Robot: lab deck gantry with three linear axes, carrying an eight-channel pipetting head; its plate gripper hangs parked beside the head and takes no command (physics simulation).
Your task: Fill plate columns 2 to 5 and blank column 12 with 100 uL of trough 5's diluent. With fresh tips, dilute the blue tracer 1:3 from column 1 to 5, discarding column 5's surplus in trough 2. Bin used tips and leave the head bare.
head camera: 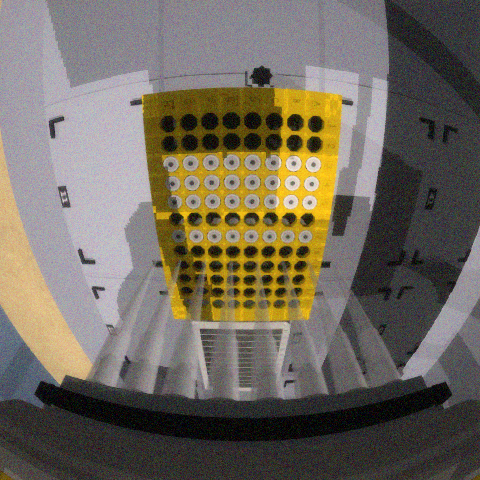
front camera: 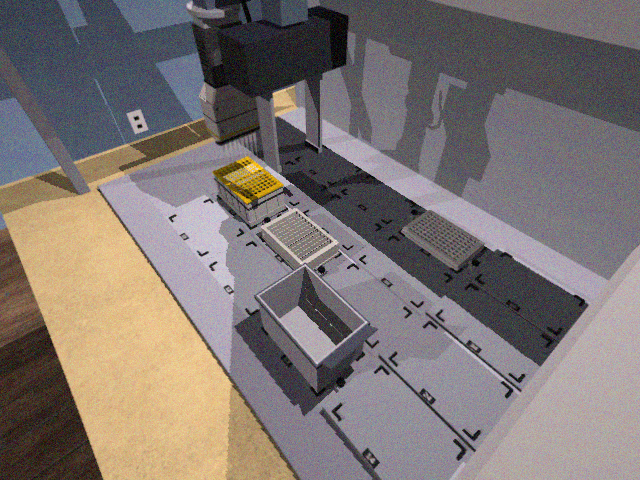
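The pipetting head (front camera: 230,112) (head camera: 240,420) hangs just behind the yellow tip rack (front camera: 249,180) (head camera: 325,172) in the front view. A row of translucent tips (front camera: 241,143) (head camera: 228,360) is on its channels, above the deck. The rack shows three adjoining rows of tips, an empty row, one more row of tips, and empty holes at both ends. The parked plate gripper (front camera: 298,159) is open and empty beside the head. The slatted white trough holder (front camera: 299,235) (head camera: 243,325) stands next to the rack. The grey well plate (front camera: 442,238) sits farther right. Liquid colours cannot be told.
A deep grey open bin (front camera: 292,346) stands in front of the trough holder, its walls higher than the holder. A slanted post (front camera: 43,100) rises at the left. A pale panel (front camera: 573,382) borders the deck at the right. Black corner marks show on the deck.
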